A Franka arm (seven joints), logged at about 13 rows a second.
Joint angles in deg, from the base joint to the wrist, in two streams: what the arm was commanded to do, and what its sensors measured. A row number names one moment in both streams.
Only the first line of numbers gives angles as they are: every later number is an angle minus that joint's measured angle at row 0.
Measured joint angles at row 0:
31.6 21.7 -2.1 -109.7 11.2 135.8 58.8
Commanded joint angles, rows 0 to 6:
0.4 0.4 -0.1 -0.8 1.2 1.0 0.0
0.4 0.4 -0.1 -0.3 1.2 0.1 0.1
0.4 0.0 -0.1 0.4 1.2 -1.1 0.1
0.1 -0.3 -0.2 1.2 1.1 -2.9 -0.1
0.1 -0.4 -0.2 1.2 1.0 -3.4 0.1
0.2 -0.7 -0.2 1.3 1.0 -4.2 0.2
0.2 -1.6 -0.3 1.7 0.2 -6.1 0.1
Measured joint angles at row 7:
0.2 -0.4 -0.1 1.1 0.0 -3.4 0.0
